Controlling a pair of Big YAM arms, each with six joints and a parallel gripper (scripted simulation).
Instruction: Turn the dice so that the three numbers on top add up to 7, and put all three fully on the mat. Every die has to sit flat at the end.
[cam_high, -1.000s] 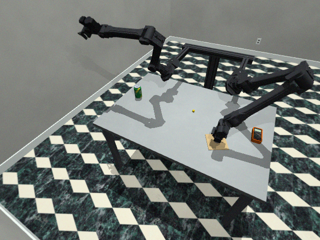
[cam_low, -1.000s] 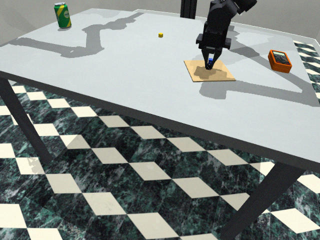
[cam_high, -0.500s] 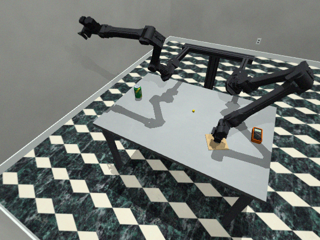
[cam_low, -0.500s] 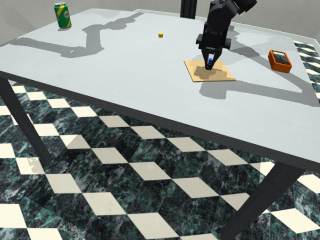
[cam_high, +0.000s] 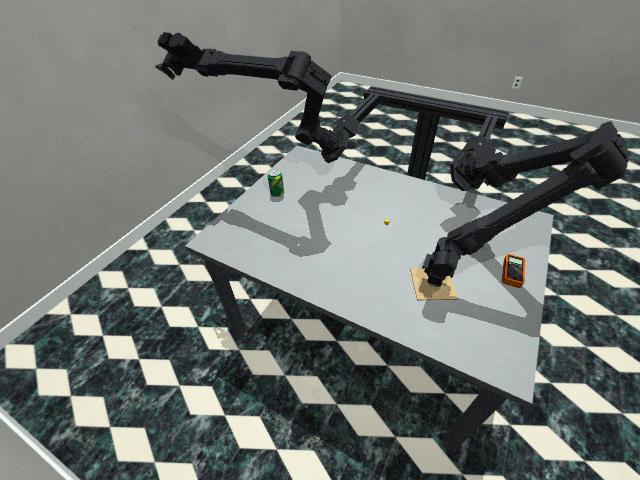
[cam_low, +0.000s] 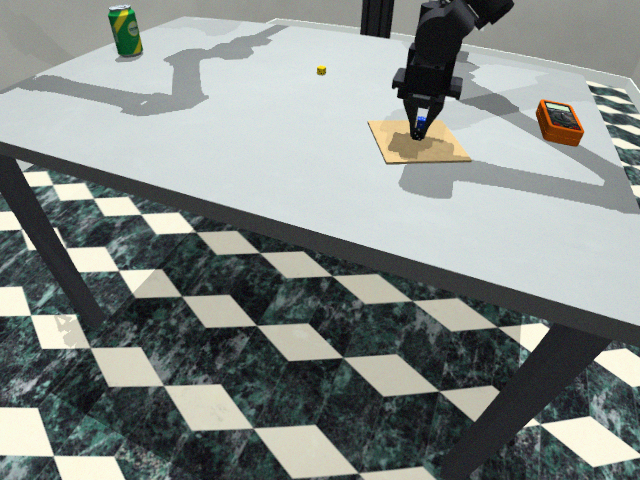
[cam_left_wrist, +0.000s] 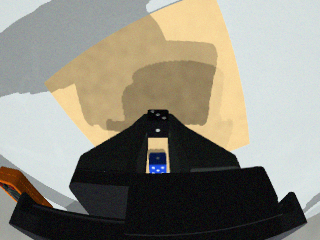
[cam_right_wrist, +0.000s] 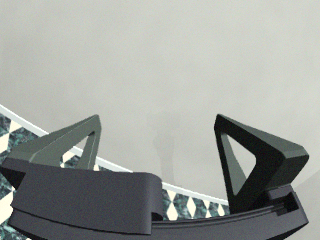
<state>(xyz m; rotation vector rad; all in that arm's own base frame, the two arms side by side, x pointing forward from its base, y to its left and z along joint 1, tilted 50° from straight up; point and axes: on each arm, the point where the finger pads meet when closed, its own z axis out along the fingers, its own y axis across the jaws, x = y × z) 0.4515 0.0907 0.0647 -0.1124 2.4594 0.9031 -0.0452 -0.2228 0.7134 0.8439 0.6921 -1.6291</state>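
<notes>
Now: left hand right at the black die. Also, from my left hand: tan mat 10 mm below; orange multimeter 260 mm to the left, 150 mm behind; blue die 50 mm behind.
</notes>
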